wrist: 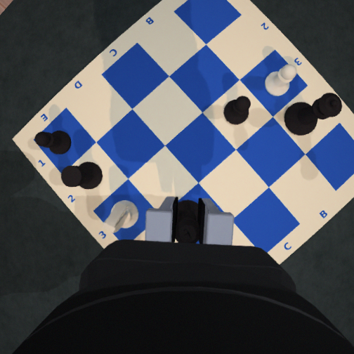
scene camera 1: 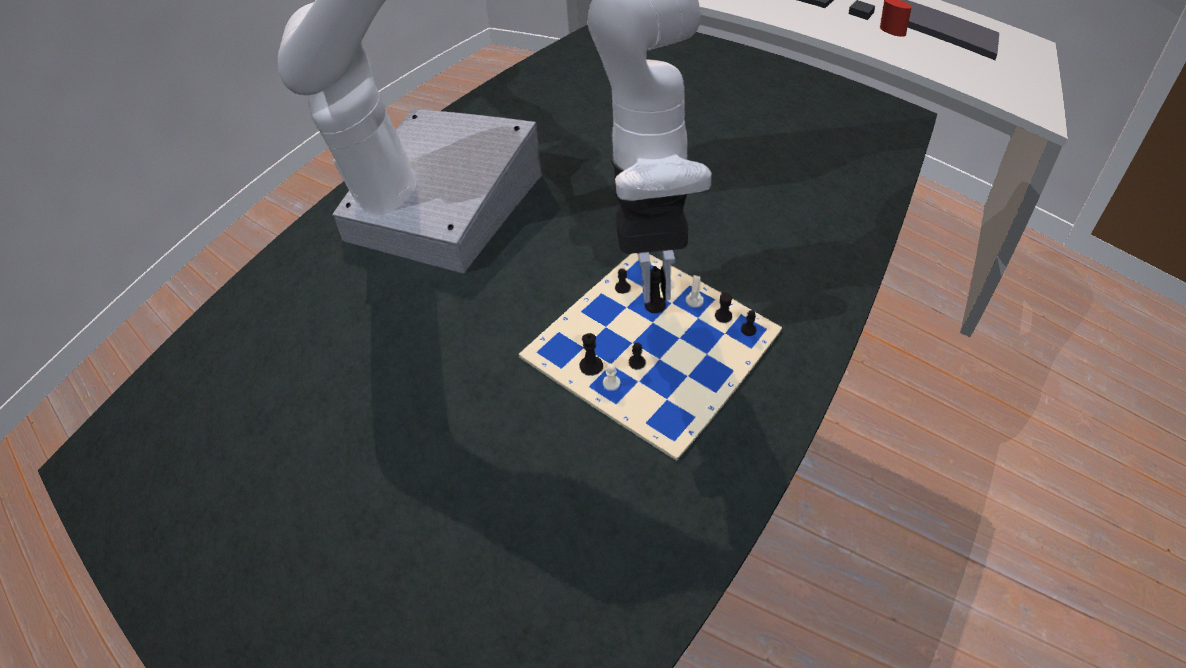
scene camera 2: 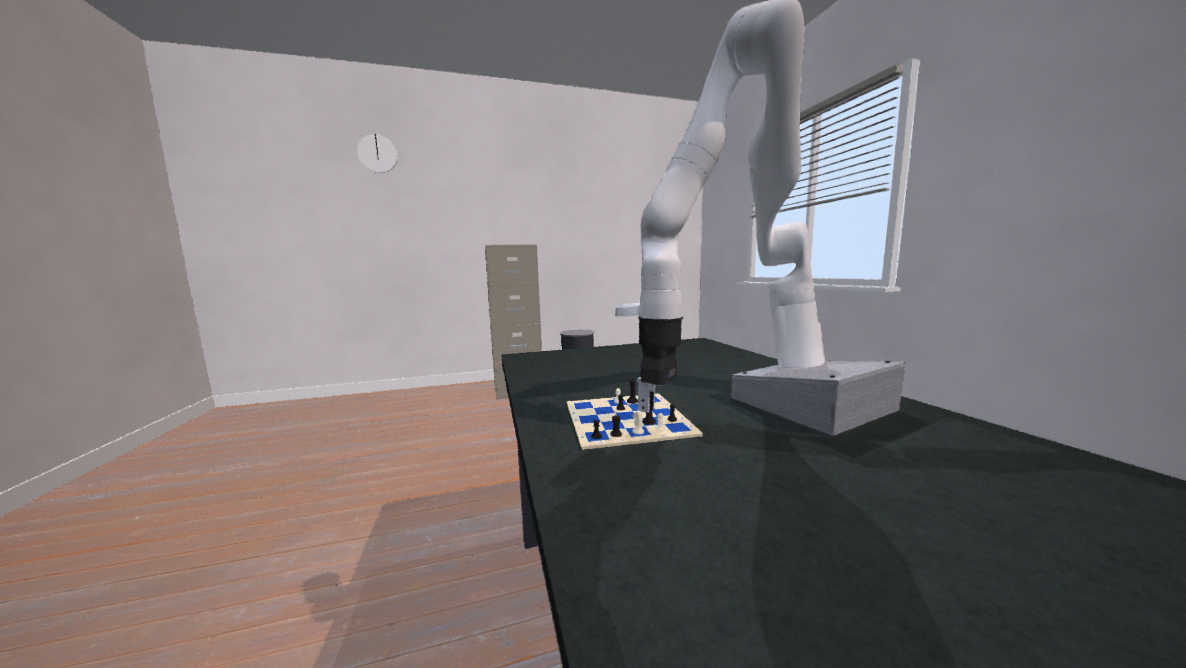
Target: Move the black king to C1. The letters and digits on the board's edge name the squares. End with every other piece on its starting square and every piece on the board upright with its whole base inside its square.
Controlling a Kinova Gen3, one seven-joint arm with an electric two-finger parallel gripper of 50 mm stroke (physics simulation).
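Seen in the pictures: gripper, between the fingertips: (scene camera 1: 656, 295) (scene camera 2: 646, 409); arm's base, origin of its link: (scene camera 1: 387, 190) (scene camera 2: 800, 365).
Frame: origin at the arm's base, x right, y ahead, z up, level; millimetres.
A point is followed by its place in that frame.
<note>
My gripper (scene camera 1: 656, 294) @[x 27, y 413, z -37 mm] (scene camera 2: 646, 404) @[x 27, y 413, z -37 mm] (wrist: 187, 213) is shut on the black king (scene camera 1: 654, 304) @[x 29, y 412, z -51 mm] (scene camera 2: 649, 419) @[x 15, y 414, z -52 mm] (wrist: 187, 209), one finger on each side. The king is upright, with its base on or very close to blue square D4; any small gap under it cannot be made out. The board (scene camera 1: 604, 408) (scene camera 2: 643, 443) (wrist: 30, 138) lies flat. Square C1 (scene camera 1: 711, 373) @[x 92, y 504, z -61 mm] (wrist: 135, 76) is blue, at the board's edge, and bears no piece. In the wrist view the king's lower part is partly hidden between the fingers.
A tall black piece (scene camera 1: 590, 356) @[x 136, y 380, z -38 mm] (wrist: 301, 118) stands on A4, a white pawn (scene camera 1: 611, 380) @[x 148, y 409, z -50 mm] (wrist: 277, 83) on A3, a black pawn (scene camera 1: 636, 358) @[x 112, y 423, z -49 mm] (wrist: 236, 112) on B3. A white piece (scene camera 1: 695, 294) @[x 2, y 453, z -44 mm] (wrist: 124, 214) stands beside the gripper on E3; black pieces stand on E2, E1 and D5.
</note>
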